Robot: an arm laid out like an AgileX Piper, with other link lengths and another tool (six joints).
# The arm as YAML. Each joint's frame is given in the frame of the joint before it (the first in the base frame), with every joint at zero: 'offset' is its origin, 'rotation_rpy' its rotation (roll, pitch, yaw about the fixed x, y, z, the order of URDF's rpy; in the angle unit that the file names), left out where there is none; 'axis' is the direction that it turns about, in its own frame. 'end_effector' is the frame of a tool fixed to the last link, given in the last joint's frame.
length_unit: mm
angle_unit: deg
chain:
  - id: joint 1
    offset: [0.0, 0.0, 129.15]
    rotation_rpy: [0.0, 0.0, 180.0]
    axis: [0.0, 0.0, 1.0]
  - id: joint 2
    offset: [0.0, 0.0, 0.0]
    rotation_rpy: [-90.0, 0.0, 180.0]
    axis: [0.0, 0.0, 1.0]
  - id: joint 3
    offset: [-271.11, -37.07, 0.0]
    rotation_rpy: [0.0, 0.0, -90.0]
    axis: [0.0, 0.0, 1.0]
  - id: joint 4
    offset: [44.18, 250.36, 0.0]
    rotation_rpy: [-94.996, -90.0, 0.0]
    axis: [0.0, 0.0, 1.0]
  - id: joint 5
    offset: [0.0, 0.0, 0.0]
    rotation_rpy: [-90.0, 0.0, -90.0]
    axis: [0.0, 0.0, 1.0]
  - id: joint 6
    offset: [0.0, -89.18, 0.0]
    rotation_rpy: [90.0, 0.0, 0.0]
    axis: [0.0, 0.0, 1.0]
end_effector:
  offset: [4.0, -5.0, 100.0]
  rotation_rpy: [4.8, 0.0, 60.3]
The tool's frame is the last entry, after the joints.
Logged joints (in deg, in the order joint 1, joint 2, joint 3, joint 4, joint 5, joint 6), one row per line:
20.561, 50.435, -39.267, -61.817, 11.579, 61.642
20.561, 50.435, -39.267, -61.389, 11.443, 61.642
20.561, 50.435, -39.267, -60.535, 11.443, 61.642
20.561, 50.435, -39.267, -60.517, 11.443, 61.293
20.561, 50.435, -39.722, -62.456, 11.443, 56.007
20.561, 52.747, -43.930, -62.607, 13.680, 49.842
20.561, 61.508, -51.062, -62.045, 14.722, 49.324
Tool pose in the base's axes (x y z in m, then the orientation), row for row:
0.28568, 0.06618, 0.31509, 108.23, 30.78, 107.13
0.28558, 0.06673, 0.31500, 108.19, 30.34, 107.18
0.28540, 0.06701, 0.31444, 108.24, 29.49, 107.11
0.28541, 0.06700, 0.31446, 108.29, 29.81, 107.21
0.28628, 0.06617, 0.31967, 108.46, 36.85, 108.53
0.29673, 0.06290, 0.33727, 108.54, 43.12, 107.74
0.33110, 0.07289, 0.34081, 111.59, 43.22, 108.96
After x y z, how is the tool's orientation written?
As angles about the fixed x, y, z axes (roll, pitch, yaw), in degrees.
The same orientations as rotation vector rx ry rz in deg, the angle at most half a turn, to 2 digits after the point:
46.77, 99.51, 45.14
47.05, 99.52, 45.56
47.82, 99.51, 46.15
47.51, 99.59, 45.92
40.95, 100.14, 41.05
36.69, 99.39, 35.47
37.71, 101.12, 33.67

